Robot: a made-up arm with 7 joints.
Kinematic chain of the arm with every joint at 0, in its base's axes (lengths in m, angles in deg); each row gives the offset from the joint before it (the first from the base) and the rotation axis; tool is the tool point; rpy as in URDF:
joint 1: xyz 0 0 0.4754 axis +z
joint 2: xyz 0 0 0 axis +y
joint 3: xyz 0 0 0.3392 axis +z
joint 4: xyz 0.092 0 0 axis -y
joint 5: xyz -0.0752 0 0.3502 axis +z
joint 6: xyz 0 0 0 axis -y
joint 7: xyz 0.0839 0 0 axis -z
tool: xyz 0 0 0 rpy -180 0 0
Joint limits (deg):
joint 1: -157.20..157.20
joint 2: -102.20..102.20
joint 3: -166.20..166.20
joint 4: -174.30..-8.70
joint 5: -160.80..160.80
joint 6: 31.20..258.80
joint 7: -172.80..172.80
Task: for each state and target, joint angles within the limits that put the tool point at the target. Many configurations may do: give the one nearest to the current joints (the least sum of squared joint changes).
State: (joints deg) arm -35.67 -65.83 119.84 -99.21 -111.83 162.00 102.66
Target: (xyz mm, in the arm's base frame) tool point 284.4 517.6 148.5
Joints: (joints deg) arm -78.26 -95.58 118.43 -78.02 -105.19 143.37 102.66
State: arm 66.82 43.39 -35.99 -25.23 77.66 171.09 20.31
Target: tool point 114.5 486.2 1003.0
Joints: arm 90.11 40.59 -35.19 -14.30 74.28 169.95 20.31
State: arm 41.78 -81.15 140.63 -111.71 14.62 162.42 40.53
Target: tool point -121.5 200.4 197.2
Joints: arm 30.08 -95.07 143.15 -160.26 16.21 157.07 40.53
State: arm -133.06 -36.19 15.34 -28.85 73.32 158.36 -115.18
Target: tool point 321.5 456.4 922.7
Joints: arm -132.01 -56.18 13.23 -8.70 71.77 173.93 -115.18
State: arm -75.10 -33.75 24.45 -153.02 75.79 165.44 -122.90
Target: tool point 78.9 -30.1 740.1
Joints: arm -65.66 -73.03 29.81 -165.63 81.36 178.71 -122.90
